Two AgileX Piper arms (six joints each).
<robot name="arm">
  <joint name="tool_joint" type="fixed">
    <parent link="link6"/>
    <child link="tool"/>
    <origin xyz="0 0 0" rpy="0 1.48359 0"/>
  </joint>
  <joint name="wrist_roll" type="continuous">
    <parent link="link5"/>
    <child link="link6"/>
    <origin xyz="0.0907 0 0.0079"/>
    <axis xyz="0.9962 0 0.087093"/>
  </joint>
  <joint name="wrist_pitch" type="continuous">
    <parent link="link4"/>
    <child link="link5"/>
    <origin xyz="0 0 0"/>
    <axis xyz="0 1 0"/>
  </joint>
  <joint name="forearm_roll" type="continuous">
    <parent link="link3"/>
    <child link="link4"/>
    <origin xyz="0.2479 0 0.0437"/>
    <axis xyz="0.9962 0 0.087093"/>
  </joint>
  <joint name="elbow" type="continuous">
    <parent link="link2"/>
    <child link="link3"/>
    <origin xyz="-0.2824 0 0.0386"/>
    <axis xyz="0 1 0"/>
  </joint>
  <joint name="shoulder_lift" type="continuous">
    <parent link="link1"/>
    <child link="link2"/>
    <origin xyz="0 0 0"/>
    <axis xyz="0 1 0"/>
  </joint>
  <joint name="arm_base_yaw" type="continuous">
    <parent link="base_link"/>
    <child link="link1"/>
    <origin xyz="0 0 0.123"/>
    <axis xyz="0 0 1"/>
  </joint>
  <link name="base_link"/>
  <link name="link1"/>
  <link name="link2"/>
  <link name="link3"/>
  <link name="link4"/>
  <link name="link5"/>
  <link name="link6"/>
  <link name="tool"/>
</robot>
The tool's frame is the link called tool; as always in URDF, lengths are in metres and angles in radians. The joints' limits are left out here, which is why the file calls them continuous.
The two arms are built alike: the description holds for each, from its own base.
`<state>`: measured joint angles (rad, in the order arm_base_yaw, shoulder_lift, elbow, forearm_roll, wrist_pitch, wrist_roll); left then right.
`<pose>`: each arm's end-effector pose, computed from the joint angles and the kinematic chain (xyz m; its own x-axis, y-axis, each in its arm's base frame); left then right.
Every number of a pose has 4 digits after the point.
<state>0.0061 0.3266 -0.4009 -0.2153 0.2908 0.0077 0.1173 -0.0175 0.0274 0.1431 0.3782 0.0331</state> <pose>0.0791 -0.0051 0.3010 -0.1310 -0.1979 -0.9714 0.0294 0.9787 -0.2034 0.0513 0.0109 0.1712 -0.3146 0.1293 -0.9404 -0.1164 0.9779 0.1734</pose>
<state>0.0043 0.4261 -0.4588 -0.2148 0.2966 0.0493 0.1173 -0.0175 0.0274 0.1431 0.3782 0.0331</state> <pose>0.0947 -0.0053 0.3112 -0.1763 -0.1562 -0.9719 0.0300 0.9860 -0.1639 0.0513 0.0109 0.1712 -0.3146 0.1293 -0.9404 -0.1164 0.9779 0.1734</pose>
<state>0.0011 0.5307 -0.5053 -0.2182 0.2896 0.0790 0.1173 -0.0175 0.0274 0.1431 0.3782 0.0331</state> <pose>0.1136 -0.0055 0.3166 -0.2253 -0.1300 -0.9656 0.0302 0.9896 -0.1403 0.0513 0.0109 0.1712 -0.3146 0.1293 -0.9404 -0.1164 0.9779 0.1734</pose>
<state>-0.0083 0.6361 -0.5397 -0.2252 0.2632 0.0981 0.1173 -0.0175 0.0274 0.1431 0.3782 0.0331</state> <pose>0.1344 -0.0064 0.3175 -0.2687 -0.1169 -0.9561 0.0325 0.9909 -0.1303 0.0513 0.0109 0.1712 -0.3146 0.1293 -0.9404 -0.1164 0.9779 0.1734</pose>
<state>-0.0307 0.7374 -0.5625 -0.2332 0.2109 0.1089 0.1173 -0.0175 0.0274 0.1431 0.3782 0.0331</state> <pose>0.1555 -0.0092 0.3150 -0.2958 -0.1099 -0.9489 0.0420 0.9909 -0.1278 0.0513 0.0109 0.1712 -0.3146 0.1293 -0.9404 -0.1164 0.9779 0.1734</pose>
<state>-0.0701 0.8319 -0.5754 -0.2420 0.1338 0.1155 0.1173 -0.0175 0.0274 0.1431 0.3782 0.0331</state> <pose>0.1755 -0.0152 0.3103 -0.3043 -0.1030 -0.9470 0.0632 0.9898 -0.1279 0.0513 0.0109 0.1712 -0.3146 0.1293 -0.9404 -0.1164 0.9779 0.1734</pose>
